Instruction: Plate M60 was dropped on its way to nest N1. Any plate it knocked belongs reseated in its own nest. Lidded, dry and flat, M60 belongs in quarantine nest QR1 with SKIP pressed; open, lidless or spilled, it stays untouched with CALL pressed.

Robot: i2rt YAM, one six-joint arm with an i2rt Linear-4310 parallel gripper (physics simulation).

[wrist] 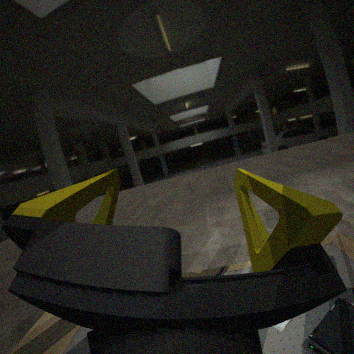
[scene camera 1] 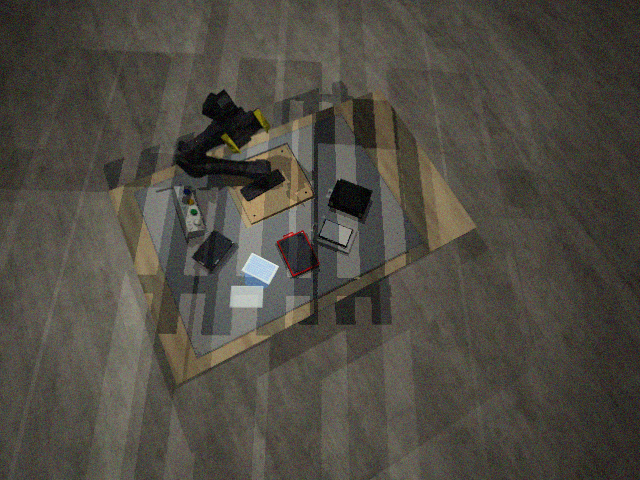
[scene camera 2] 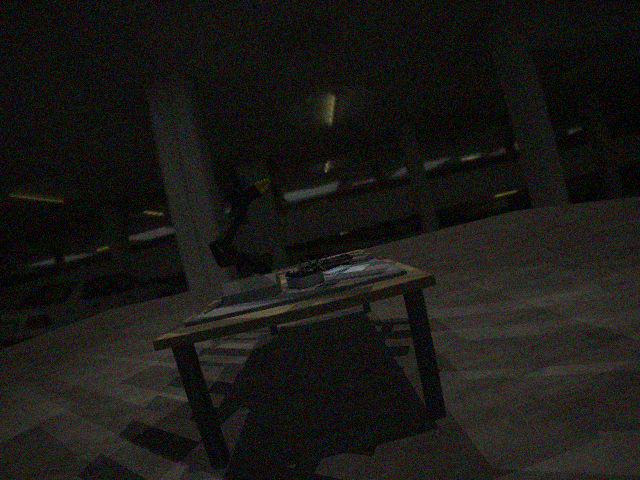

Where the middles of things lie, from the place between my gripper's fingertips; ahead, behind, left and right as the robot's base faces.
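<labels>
With the red-framed dark plate [scene camera 1: 298,253] as the reference, my gripper is a hair to the right of it, some way short of it, and well above it.
</labels>
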